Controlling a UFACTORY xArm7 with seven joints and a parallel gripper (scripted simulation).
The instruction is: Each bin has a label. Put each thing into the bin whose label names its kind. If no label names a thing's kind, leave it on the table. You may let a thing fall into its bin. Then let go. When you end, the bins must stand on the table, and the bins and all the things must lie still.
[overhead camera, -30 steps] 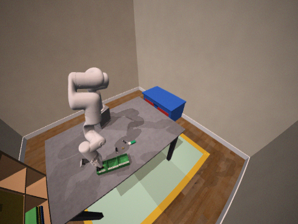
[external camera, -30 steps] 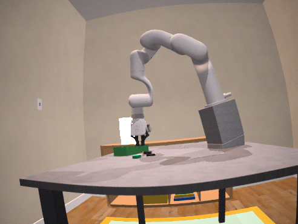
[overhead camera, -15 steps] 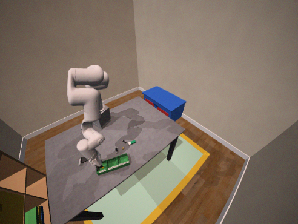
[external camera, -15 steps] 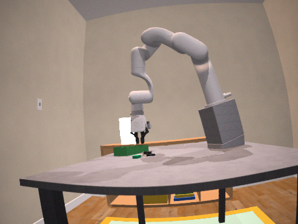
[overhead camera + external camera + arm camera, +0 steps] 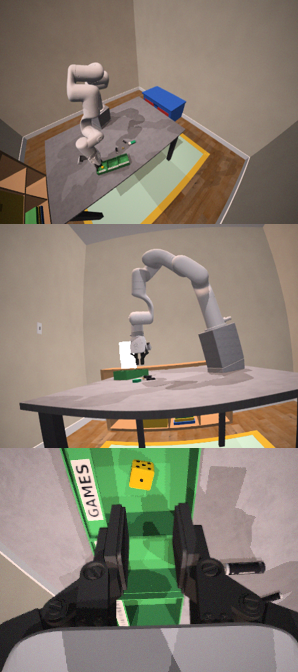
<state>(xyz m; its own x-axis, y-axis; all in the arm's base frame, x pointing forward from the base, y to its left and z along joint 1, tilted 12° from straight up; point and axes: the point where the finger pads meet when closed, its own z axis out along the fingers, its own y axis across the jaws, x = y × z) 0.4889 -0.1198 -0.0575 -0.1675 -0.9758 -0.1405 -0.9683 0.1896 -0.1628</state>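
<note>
My gripper is now 20 cm to the right of the yellow nut, 8 cm past it and 8 cm above it. Round my hand: black cylinder: 14 cm to the left, 9 cm behind, 8 cm below; green three-compartment bin: 8 cm to the left, 7 cm below, 2 cm ahead; small black object: 24 cm to the left, 14 cm behind, 8 cm below.
</note>
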